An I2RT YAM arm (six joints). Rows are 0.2 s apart.
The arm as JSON. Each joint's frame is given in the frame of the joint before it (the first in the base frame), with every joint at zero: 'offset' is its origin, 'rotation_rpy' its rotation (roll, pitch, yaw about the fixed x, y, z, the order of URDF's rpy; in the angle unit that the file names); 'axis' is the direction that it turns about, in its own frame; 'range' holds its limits. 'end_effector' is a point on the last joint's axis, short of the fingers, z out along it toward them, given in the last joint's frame.
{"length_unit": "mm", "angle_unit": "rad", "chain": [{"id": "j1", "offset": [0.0, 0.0, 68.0], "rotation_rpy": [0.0, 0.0, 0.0], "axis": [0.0, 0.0, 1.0], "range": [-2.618, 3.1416]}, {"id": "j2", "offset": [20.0, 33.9, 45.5], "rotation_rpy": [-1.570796, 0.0, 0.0], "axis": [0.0, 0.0, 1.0], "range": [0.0, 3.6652]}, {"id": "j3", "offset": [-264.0, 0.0, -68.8], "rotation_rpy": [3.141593, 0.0, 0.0], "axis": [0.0, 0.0, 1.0], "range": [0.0, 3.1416]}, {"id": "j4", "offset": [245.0, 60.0, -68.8], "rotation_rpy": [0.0, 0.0, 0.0], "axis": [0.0, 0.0, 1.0], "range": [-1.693, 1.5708]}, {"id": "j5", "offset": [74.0, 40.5, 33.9], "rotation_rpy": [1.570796, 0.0, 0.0], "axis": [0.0, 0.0, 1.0], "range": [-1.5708, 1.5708]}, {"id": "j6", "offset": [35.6, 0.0, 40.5], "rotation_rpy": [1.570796, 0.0, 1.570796], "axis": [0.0, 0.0, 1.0], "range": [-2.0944, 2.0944]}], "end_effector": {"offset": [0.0, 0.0, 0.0], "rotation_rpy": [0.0, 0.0, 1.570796]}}
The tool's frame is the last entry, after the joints.
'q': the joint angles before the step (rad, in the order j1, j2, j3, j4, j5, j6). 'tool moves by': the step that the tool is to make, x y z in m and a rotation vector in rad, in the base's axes. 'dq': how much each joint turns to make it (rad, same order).
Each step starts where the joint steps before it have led.
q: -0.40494 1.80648 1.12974 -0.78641 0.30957 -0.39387
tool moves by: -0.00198 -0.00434 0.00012 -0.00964 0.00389 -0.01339
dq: -0.01374 0.00002 0.00001 0.00077 0.01029 -0.00154
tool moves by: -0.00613 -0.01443 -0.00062 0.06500 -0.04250 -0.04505
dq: -0.05681 -0.00003 0.00000 0.01104 -0.07781 -0.00303
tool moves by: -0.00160 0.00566 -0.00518 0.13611 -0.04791 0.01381
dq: -0.00233 0.00000 -0.01794 -0.00191 -0.14383 -0.00041
